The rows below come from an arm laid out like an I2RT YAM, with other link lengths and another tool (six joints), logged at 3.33 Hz.
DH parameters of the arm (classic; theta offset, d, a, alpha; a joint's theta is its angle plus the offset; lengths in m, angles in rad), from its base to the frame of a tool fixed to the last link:
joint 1: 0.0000 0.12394 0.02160 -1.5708
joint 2: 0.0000 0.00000 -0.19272 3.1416
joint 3: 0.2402 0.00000 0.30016 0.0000
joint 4: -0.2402 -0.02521 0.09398 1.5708
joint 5: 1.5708 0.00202 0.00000 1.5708
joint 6: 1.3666 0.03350 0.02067 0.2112
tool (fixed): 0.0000 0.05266 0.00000 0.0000
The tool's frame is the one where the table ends.
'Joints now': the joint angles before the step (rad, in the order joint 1, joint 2, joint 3, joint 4, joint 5, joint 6). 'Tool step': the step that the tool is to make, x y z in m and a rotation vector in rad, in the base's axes. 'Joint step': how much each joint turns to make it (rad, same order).
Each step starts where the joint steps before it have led.
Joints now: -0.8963 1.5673 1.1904 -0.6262 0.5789 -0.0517
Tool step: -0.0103 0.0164 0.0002 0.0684 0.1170 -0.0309
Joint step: 0.0157 0.0097 0.0266 -0.1565 0.0641 0.0222
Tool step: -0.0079 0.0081 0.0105 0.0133 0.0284 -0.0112
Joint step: -0.0001 -0.0374 -0.0003 -0.0691 0.0167 0.0060
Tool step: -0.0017 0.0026 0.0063 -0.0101 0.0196 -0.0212
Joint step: 0.0050 -0.0008 0.0176 -0.0361 0.0298 0.0206
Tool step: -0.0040 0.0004 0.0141 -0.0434 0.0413 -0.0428
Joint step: 0.0019 0.0008 0.0355 -0.0456 0.0717 0.0267
